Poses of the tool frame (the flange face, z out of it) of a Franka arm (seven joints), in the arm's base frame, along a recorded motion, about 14 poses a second.
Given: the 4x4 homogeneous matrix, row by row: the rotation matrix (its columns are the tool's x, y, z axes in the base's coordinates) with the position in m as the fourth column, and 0 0 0 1 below. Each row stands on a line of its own.
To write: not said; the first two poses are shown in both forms.
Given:
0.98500 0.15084 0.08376 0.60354
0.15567 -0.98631 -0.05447 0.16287
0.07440 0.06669 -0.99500 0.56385
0 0 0 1
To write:
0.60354 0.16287 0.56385
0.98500 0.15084 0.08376
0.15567 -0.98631 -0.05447
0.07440 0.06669 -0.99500

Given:
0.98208 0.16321 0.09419 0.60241
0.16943 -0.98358 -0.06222 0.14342
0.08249 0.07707 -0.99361 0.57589
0 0 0 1
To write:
0.60241 0.14342 0.57589
0.98208 0.16321 0.09419
0.16943 -0.98358 -0.06222
0.08249 0.07707 -0.99361

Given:
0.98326 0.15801 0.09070 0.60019
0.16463 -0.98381 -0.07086 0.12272
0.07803 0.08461 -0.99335 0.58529
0 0 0 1
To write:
0.60019 0.12272 0.58529
0.98326 0.15801 0.09070
0.16463 -0.98381 -0.07086
0.07803 0.08461 -0.99335

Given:
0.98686 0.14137 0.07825 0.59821
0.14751 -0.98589 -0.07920 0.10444
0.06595 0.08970 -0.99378 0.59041
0 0 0 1
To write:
0.59821 0.10444 0.59041
0.98686 0.14137 0.07825
0.14751 -0.98589 -0.07920
0.06595 0.08970 -0.99378

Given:
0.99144 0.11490 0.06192 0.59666
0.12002 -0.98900 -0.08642 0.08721
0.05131 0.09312 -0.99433 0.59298
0 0 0 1
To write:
0.59666 0.08721 0.59298
0.99144 0.11490 0.06192
0.12002 -0.98900 -0.08642
0.05131 0.09312 -0.99433

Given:
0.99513 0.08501 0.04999 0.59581
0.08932 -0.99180 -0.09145 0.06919
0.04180 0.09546 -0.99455 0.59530
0 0 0 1
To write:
0.59581 0.06919 0.59530
0.99513 0.08501 0.04999
0.08932 -0.99180 -0.09145
0.04180 0.09546 -0.99455

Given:
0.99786 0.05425 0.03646 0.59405
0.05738 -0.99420 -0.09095 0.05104
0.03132 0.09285 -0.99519 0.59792
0 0 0 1
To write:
0.59405 0.05104 0.59792
0.99786 0.05425 0.03646
0.05738 -0.99420 -0.09095
0.03132 0.09285 -0.99519

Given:
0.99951 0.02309 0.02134 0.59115
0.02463 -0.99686 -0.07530 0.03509
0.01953 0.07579 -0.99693 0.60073
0 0 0 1
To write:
0.59115 0.03509 0.60073
0.99951 0.02309 0.02134
0.02463 -0.99686 -0.07530
0.01953 0.07579 -0.99693

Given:
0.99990 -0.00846 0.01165 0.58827
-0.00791 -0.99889 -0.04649 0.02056
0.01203 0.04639 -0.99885 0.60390
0 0 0 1
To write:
0.58827 0.02056 0.60390
0.99990 -0.00846 0.01165
-0.00791 -0.99889 -0.04649
0.01203 0.04639 -0.99885

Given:
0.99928 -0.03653 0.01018 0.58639
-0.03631 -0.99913 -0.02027 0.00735
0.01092 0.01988 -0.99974 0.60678
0 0 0 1
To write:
0.58639 0.00735 0.60678
0.99928 -0.03653 0.01018
-0.03631 -0.99913 -0.02027
0.01092 0.01988 -0.99974

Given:
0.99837 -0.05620 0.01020 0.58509
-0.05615 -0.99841 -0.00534 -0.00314
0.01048 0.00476 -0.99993 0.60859
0 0 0 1
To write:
0.58509 -0.00314 0.60859
0.99837 -0.05620 0.01020
-0.05615 -0.99841 -0.00534
0.01048 0.00476 -0.99993

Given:
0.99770 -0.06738 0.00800 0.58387
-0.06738 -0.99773 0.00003 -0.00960
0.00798 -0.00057 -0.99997 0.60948
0 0 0 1
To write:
0.58387 -0.00960 0.60948
0.99770 -0.06738 0.00800
-0.06738 -0.99773 0.00003
0.00798 -0.00057 -0.99997

